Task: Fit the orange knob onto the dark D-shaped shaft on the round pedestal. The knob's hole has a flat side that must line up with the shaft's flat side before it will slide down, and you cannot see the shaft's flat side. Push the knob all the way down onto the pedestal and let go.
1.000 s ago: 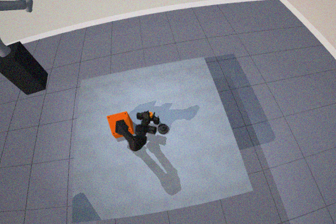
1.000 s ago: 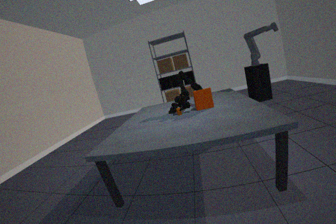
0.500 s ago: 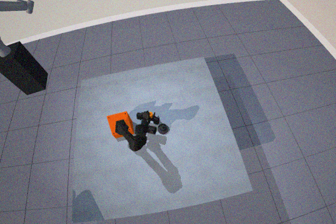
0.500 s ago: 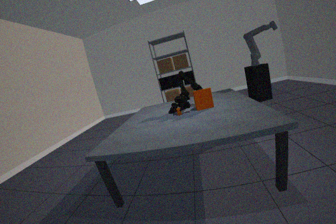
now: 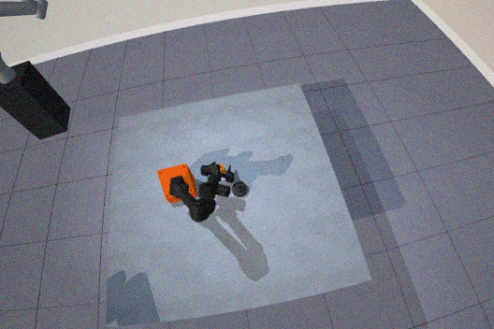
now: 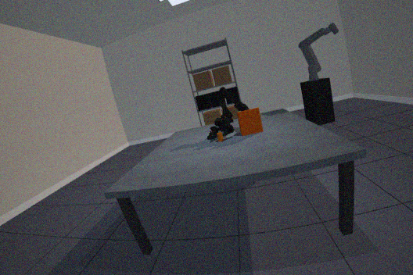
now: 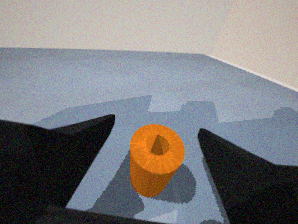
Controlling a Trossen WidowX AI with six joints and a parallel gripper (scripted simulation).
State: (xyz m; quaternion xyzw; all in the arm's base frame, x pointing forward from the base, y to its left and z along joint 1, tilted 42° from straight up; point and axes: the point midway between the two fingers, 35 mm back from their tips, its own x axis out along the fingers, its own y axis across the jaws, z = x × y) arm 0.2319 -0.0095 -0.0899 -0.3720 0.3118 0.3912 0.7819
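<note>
My gripper tip is now 30 mm to the left of the orange knob, 20 mm past it and 20 mm above it. Round my gripper tip: dark round pedestal (160 mm to the right, 50 mm ahead, 20 mm below).
</note>
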